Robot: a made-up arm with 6 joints.
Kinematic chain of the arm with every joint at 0, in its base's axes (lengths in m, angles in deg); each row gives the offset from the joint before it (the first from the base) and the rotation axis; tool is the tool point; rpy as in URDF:
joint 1: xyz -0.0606 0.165 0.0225 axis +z
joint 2: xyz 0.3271 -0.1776 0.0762 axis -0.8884 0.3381 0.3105
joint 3: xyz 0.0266 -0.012 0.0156 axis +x
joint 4: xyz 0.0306 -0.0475 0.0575 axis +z
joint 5: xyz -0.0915 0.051 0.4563 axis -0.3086 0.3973 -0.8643
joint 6: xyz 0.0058 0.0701 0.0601 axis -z
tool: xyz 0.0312 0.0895 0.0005 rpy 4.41 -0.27 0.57
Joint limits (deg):
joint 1: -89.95..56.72
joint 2: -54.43..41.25
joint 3: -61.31..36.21
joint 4: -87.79..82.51
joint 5: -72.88..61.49
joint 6: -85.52..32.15
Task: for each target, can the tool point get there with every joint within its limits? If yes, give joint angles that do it. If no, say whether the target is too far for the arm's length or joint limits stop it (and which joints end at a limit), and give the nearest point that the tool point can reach.
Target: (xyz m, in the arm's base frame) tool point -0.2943 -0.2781 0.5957
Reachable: yes | joints -40.29 -9.15 14.61 59.60 2.46 -74.44
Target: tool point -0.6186 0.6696 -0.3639
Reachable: no: joint limits stop it (at a limit: joint 1, joint 2, joint 3) | nearest point -0.2692 0.5770 -0.1495 | short by 0.420 m
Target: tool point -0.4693 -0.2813 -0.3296
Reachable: no: joint limits stop it (at a limit: joint 2, joint 3, joint 5) | nearest point -0.5410 -0.3596 -0.1604 | short by 0.200 m
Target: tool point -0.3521 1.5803 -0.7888
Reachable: no: too far | nearest point -0.1713 0.7580 -0.1305 | short by 1.069 m
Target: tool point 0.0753 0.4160 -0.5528
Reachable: no: joint limits stop it (at a limit: joint 2, joint 3, joint 5) | nearest point 0.1414 0.5382 -0.1779 | short by 0.400 m
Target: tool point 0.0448 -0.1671 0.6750
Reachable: yes | joints -12.55 0.80 17.31 39.77 8.37 -42.03
